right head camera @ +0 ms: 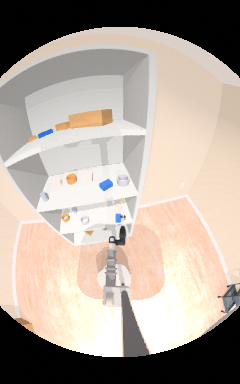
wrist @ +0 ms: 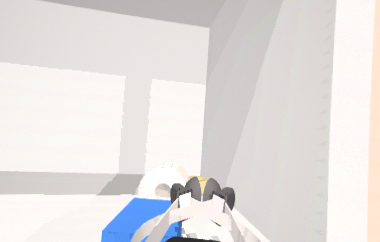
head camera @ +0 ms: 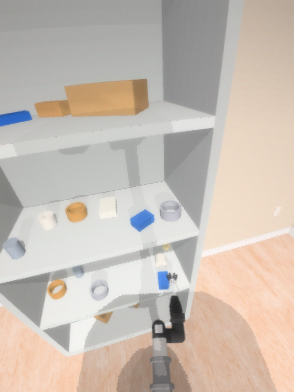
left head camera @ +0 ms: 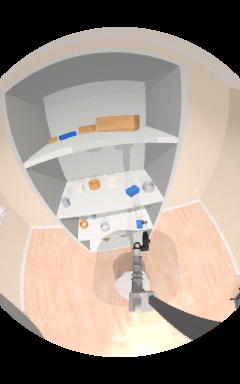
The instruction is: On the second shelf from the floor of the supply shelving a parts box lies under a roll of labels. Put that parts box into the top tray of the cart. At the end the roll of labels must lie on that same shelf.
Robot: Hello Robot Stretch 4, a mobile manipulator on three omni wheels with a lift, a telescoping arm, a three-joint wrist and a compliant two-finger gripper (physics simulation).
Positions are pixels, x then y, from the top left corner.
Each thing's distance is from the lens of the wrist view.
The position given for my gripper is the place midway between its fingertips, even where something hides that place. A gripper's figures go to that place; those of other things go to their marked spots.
my gripper (wrist: 202, 191): 26 cm
roll of labels (wrist: 151, 187): 34 cm
supply shelving (wrist: 273, 106): 30 cm
The marked spots on the supply shelving and the roll of labels are 20 cm apart.
